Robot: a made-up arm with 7 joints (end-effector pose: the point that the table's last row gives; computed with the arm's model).
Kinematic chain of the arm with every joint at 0, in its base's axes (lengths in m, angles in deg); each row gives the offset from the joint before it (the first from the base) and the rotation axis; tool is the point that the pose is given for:
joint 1: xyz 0 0 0.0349 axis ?
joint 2: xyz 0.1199 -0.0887 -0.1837 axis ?
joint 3: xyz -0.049 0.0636 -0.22 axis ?
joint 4: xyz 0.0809 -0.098 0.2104 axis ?
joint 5: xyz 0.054 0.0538 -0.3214 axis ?
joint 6: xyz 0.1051 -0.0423 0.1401 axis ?
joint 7: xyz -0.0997 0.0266 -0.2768 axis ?
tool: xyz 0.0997 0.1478 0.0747
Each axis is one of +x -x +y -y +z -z.
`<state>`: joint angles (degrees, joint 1 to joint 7).
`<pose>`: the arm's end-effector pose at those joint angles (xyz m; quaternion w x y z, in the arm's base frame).
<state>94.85 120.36 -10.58 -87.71 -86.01 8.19 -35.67</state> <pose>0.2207 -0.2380 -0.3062 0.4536 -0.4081 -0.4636 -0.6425</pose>
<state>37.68 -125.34 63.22 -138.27 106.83 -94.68 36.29</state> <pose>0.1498 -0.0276 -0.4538 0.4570 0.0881 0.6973 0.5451</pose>
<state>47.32 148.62 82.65 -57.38 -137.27 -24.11 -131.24</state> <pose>0.1643 0.0386 -0.5171 0.0051 0.2349 0.9454 0.2260</pose>
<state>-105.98 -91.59 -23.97 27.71 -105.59 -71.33 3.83</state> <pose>0.1821 0.2547 -0.4425 0.1893 -0.2750 -0.8324 0.4423</pose>
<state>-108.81 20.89 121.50 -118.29 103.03 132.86 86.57</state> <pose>0.2849 0.0069 -0.3468 0.0238 -0.3427 -0.8804 -0.3270</pose>
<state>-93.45 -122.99 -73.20 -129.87 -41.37 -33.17 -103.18</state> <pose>0.1110 -0.2473 -0.5117 0.1802 -0.1844 0.4072 -0.8762</pose>
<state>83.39 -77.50 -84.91 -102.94 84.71 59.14 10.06</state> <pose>-0.4064 -0.1456 -0.2381 0.3216 -0.4644 0.6519 0.5059</pose>
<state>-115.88 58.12 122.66 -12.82 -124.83 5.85 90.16</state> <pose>0.1453 0.2021 -0.4012 0.0156 0.0421 0.6387 0.7681</pose>
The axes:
joint 1: -z
joint 2: +z
joint 3: +y
joint 4: +z
joint 5: +y
joint 6: -z
joint 7: +x

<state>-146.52 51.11 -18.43 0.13 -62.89 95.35 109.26</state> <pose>-0.1864 0.1119 -0.4221 0.0180 -0.5955 -0.7968 0.1009</pose>
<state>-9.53 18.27 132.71 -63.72 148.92 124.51 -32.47</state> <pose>0.0160 0.0368 -0.2046 0.9357 0.2517 -0.1522 -0.1950</pose>
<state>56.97 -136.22 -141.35 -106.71 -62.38 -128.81 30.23</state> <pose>-0.0001 -0.0762 -0.2896 0.2434 0.7624 -0.2532 0.5435</pose>
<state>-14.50 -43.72 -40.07 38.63 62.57 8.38 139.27</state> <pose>0.2733 -0.2740 -0.4415 0.5350 0.8071 -0.0169 -0.2492</pose>
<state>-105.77 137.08 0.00 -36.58 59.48 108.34 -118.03</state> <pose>0.1367 0.1858 -0.7427 0.1294 -0.5872 -0.7971 -0.0552</pose>
